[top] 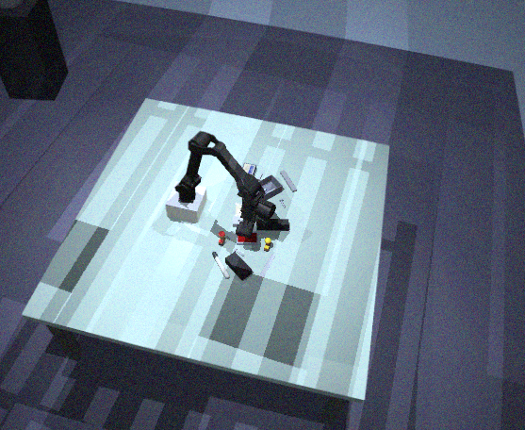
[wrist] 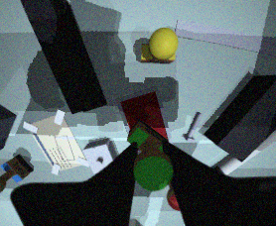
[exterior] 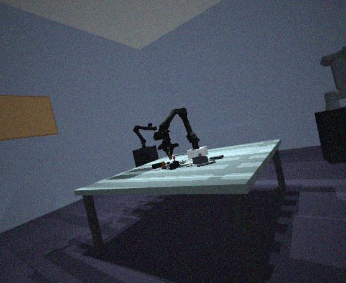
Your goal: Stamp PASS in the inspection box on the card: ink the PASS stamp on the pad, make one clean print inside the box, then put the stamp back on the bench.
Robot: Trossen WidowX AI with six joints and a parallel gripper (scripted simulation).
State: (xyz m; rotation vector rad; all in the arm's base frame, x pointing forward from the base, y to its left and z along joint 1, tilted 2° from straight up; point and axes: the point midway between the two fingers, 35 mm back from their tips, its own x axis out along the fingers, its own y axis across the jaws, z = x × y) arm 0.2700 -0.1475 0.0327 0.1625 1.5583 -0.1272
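My gripper tip is now 70 mm above the red ink pad. Also, from my gripper tip: green-knobbed stamp: right at my gripper tip; yellow stamp: 90 mm ahead, 30 mm to the right, 60 mm below; grey tile: 40 mm behind, 90 mm to the left, 60 mm below.
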